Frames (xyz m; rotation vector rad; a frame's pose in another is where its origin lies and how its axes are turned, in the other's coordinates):
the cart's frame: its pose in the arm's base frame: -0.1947 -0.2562 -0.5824 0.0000 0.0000 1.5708
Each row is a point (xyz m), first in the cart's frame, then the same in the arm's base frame.
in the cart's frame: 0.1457 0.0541 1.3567
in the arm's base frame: -0.2488 -0.1105 0.7743
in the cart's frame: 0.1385 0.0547 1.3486
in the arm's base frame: -0.2494 -0.1177 0.7662
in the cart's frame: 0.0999 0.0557 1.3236
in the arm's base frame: -0.2504 -0.1563 0.7412
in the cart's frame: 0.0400 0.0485 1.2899
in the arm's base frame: -0.2432 -0.2162 0.7075
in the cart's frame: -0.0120 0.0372 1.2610
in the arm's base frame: -0.2319 -0.2682 0.6786
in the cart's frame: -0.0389 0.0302 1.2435
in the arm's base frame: -0.2249 -0.2951 0.6611
